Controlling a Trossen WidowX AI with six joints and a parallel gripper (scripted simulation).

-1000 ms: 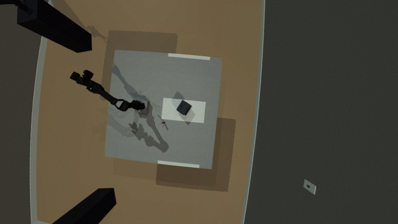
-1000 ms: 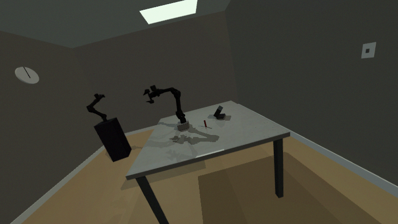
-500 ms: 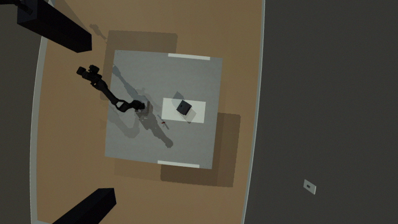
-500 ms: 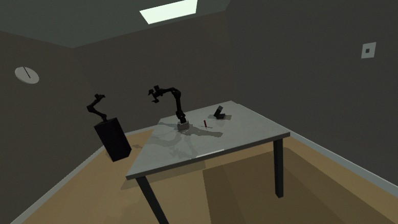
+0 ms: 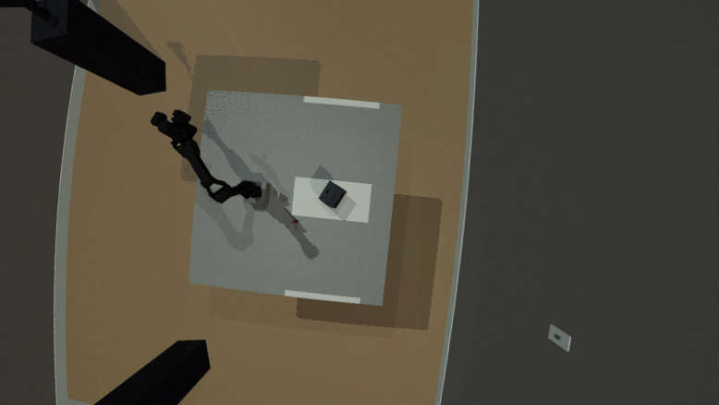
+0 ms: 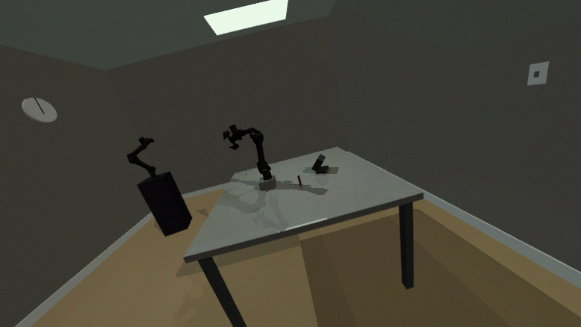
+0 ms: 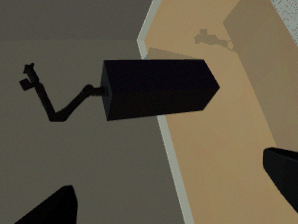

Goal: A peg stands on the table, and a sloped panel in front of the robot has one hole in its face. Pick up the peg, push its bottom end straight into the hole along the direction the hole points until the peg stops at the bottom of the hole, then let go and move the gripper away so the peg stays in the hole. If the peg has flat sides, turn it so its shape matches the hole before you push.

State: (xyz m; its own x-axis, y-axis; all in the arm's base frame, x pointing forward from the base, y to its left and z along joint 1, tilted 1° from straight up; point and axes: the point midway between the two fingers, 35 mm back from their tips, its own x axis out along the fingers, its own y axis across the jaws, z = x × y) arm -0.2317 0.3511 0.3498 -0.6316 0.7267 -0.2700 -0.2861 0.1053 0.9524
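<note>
Right now my gripper tip is 470 mm short of the peg, 590 mm to the left of it and 350 mm above it. The rest, counted from my gripper tip: sloped panel 710 mm ahead, 440 mm to the right, 330 mm below.
</note>
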